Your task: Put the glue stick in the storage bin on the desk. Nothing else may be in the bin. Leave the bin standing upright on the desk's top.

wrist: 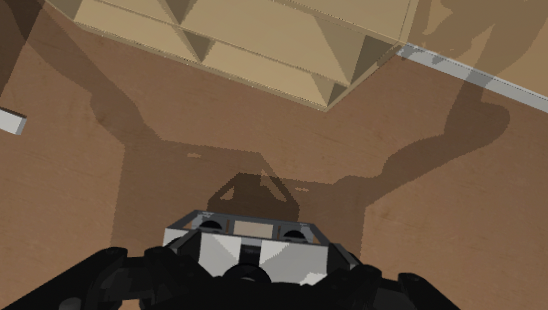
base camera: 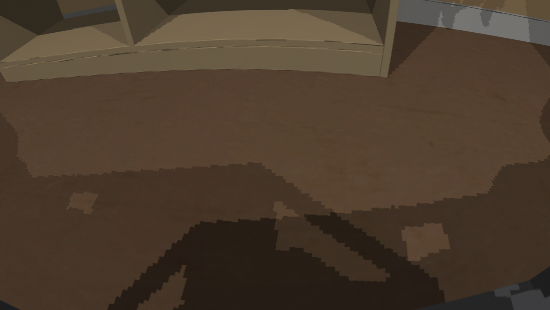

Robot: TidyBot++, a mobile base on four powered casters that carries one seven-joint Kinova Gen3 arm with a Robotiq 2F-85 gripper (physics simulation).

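Note:
My gripper is at the bottom of the wrist view, pointing down over the brown floor, its black fingers spread wide to the left and right. It is open, with no object seen between the fingers. The glue stick, the storage bin and the desk's top do not show in either view.
A tan shelf unit stands on the floor ahead. A grey skirting board runs along the wall to its right. A white foot shows at the wrist view's left edge. Dark robot shadows lie on the floor.

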